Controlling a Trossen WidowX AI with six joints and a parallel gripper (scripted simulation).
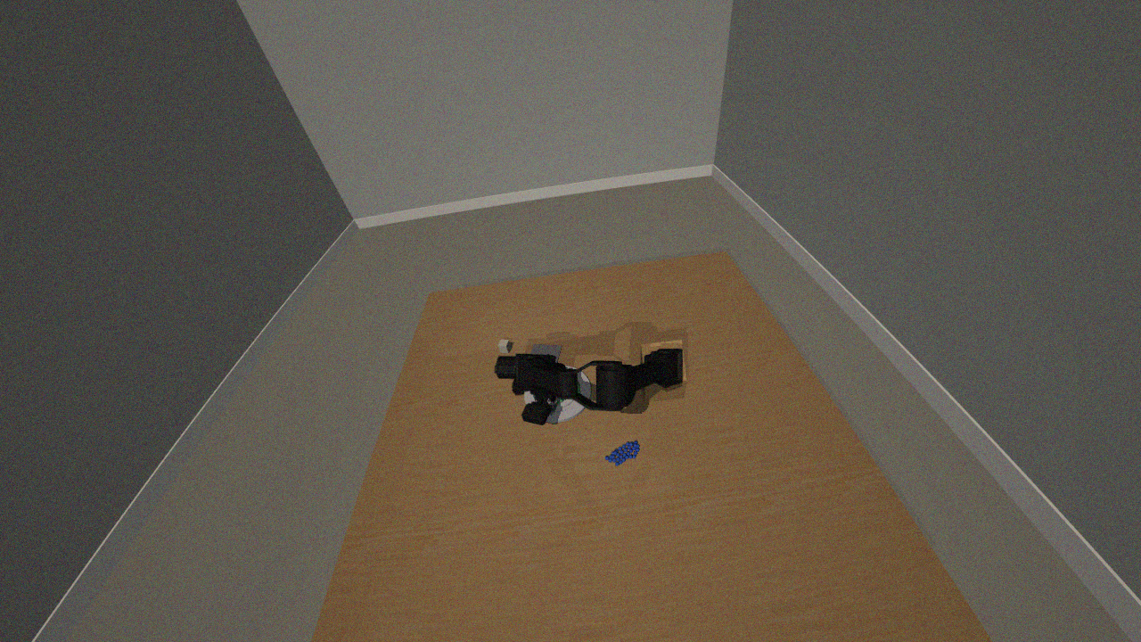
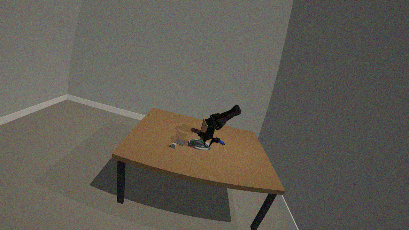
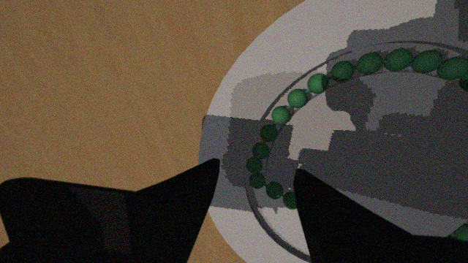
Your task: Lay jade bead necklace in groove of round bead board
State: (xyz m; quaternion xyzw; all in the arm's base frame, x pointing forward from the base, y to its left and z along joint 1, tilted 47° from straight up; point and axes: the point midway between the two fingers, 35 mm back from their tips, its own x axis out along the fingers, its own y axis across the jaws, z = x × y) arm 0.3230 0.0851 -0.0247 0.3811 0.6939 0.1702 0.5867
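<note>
My gripper tip is 20 mm past the round bead board, 60 mm to the left of it and 10 mm above it. Round my gripper tip: pale block (160 mm ahead, 260 mm to the right); flat grey plate (20 mm ahead, 230 mm to the right, 20 mm below).
</note>
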